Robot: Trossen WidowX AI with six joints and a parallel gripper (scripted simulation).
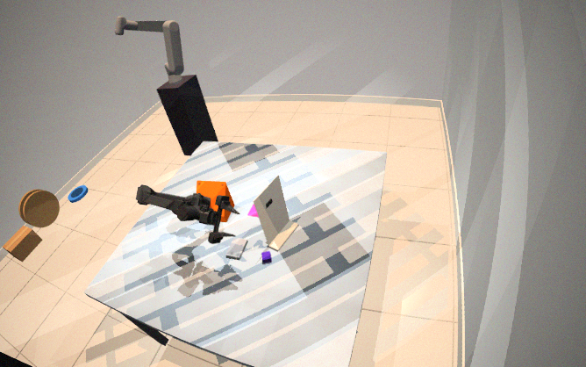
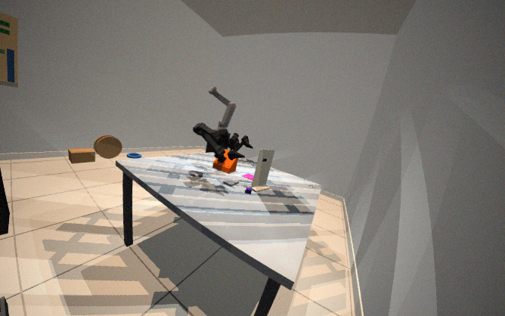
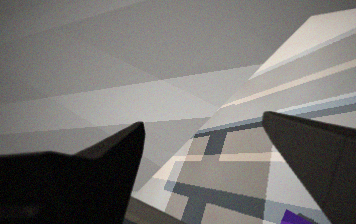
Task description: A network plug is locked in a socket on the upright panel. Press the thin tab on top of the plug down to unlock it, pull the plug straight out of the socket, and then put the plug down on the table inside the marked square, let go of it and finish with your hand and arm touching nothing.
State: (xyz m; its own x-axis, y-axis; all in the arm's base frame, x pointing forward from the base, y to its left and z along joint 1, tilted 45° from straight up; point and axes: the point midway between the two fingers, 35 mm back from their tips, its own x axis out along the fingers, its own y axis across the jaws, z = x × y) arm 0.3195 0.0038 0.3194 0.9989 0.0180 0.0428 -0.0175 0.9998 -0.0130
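Right now my gripper tip is 3 cm short of the network plug, 20 cm to the right of it and 6 cm above it. From my gripper tip the other things lie so: flat tile (12 cm behind, 6 cm to the left, 27 cm below); then small purple cube (4 cm ahead, 5 cm to the left, 26 cm below); then upright grey panel (4 cm ahead, 19 cm to the left, 14 cm below).
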